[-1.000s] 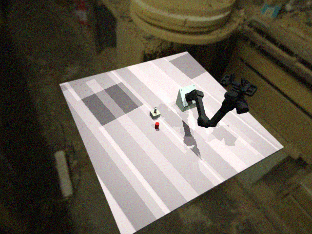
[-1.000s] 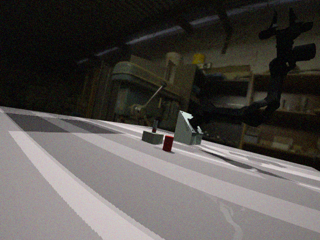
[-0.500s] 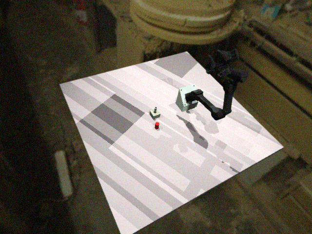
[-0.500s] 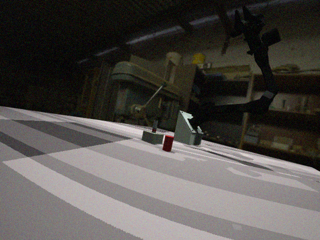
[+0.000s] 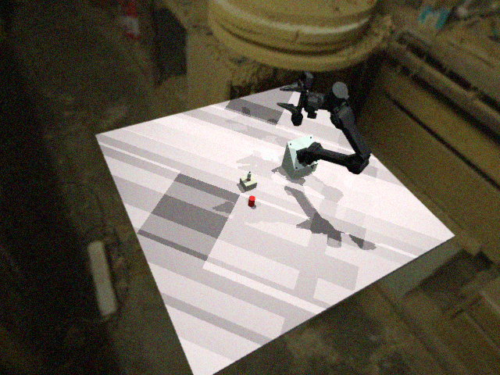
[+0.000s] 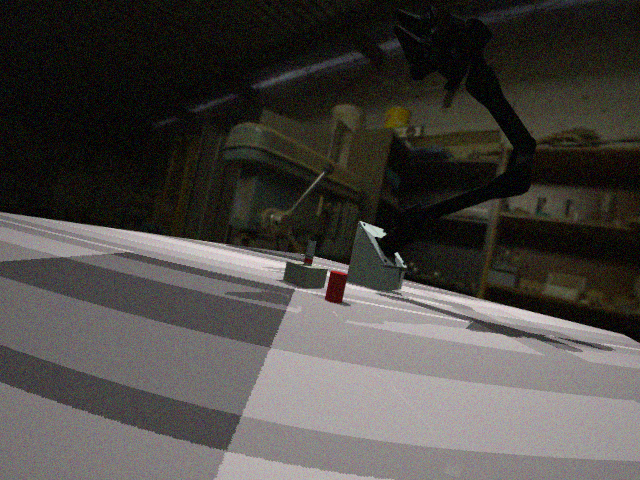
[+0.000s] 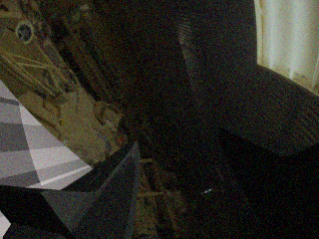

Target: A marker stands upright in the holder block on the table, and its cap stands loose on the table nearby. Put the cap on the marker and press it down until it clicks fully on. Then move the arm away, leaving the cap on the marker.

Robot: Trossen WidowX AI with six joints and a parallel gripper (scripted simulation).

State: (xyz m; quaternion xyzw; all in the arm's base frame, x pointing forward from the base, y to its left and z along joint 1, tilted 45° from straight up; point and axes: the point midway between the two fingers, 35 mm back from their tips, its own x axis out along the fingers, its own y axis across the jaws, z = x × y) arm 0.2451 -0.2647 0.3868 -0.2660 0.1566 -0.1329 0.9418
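The red cap lies 60 mm ahead of my gripper tip, 20 mm to the left of it and 550 mm below it. From my gripper tip the other things lie so: pale holder block: 20 mm ahead, 90 mm to the right, 560 mm below.
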